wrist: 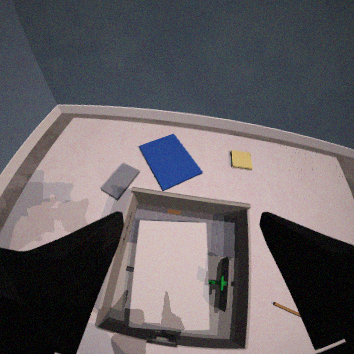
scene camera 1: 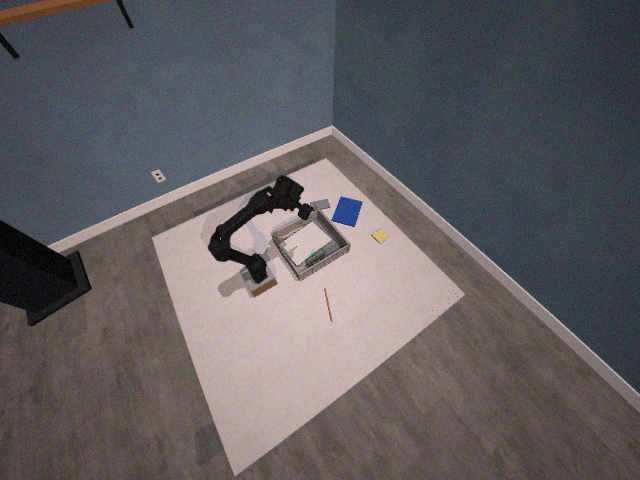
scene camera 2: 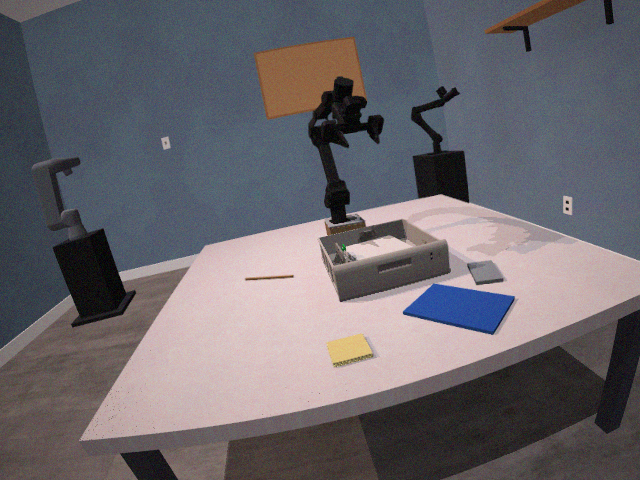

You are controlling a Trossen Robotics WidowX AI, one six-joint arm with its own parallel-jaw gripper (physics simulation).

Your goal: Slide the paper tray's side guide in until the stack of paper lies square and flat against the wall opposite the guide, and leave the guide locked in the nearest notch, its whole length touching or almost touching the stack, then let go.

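Frame: origin at the arm's base, x back, y up, z left, level; centimetres.
Where they show: gripper, fingertip midpoint: [wrist: 192, 219] [scene camera 1: 306, 203] [scene camera 2: 363, 144]; arm's base, origin of the base link: [scene camera 1: 259, 276] [scene camera 2: 339, 220].
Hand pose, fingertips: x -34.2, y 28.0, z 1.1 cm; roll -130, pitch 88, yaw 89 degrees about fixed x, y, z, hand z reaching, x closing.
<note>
Each offset is from my fingertips to the top centre of the thing. "spot": to the spot under its first point.
The grey paper tray {dx +0.6, dy -26.8, dz -1.1 cm} [scene camera 1: 325, 262] [scene camera 2: 413, 268] [wrist: 241, 300] stands on the table. A white paper stack {dx +2.5, dy -32.3, dz +1.3 cm} [scene camera 1: 307, 241] [scene camera 2: 379, 246] [wrist: 170, 270] lies in it, slightly turned against the tray walls. In the wrist view a narrow strip of tray floor shows between the stack and the left wall. The side guide {spot: dx +8.8, dy -30.2, dz -10.2 cm} [wrist: 223, 300], with a green tab {spot: dx +5.5, dy -28.5, dz -9.6 cm} [scene camera 1: 313, 254] [scene camera 2: 343, 248] [wrist: 222, 283], stands on the right side, its upright blade apart from the stack. My gripper [scene camera 2: 361, 142] [wrist: 192, 219] is open and empty, above the tray, touching neither guide nor stack.
A blue folder or book {dx -34.0, dy -35.5, dz +3.1 cm} [scene camera 1: 347, 211] [scene camera 2: 460, 307] [wrist: 170, 162], a grey flat block {dx -24.4, dy -35.3, dz +18.6 cm} [scene camera 1: 320, 204] [scene camera 2: 484, 271] [wrist: 120, 181] and a yellow pad {dx -34.8, dy -35.2, dz -23.7 cm} [scene camera 1: 379, 236] [scene camera 2: 349, 349] [wrist: 241, 160] lie beyond the tray. A pencil {dx +16.3, dy -35.6, dz -33.1 cm} [scene camera 1: 328, 304] [scene camera 2: 269, 277] [wrist: 286, 309] lies beside the guide's side.
</note>
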